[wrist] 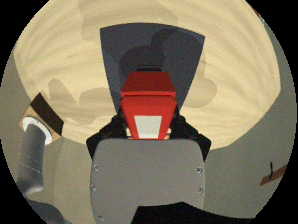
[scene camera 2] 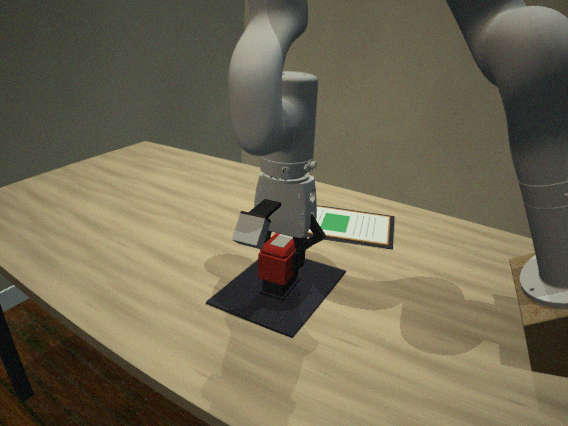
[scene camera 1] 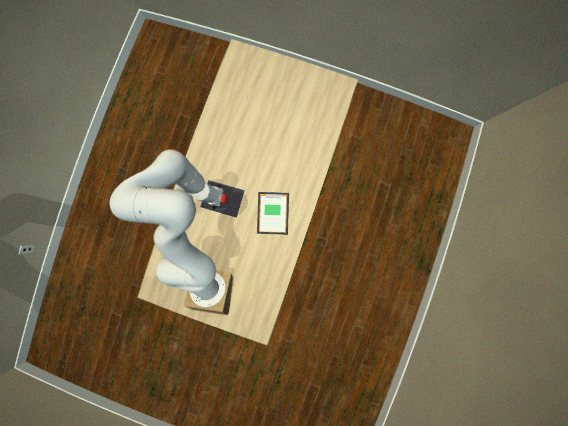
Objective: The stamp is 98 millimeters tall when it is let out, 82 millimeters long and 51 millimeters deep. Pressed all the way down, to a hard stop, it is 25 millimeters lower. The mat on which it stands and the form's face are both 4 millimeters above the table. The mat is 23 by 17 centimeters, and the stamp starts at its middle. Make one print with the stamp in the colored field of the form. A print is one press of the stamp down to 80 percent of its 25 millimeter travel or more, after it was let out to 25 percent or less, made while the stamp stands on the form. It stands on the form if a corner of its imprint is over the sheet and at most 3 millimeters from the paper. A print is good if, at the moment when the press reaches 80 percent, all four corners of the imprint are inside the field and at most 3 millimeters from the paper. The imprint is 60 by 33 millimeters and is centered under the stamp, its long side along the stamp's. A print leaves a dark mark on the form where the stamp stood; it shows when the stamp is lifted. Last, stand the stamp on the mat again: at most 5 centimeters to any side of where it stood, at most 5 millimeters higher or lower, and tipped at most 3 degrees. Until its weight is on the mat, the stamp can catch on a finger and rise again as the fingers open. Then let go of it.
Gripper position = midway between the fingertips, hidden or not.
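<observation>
There is a stamp (scene camera 2: 275, 259), which I also find in the wrist view at (wrist: 148, 102). A form (scene camera 2: 342, 225) is visible to me too, and scene camera 1 has the form (scene camera 1: 273, 208) as well. I see my own gripper (scene camera 2: 281, 264), (wrist: 148, 100) from both scene camera 2 and the wrist. A mat (scene camera 2: 240, 297) is in the scene as well.
</observation>
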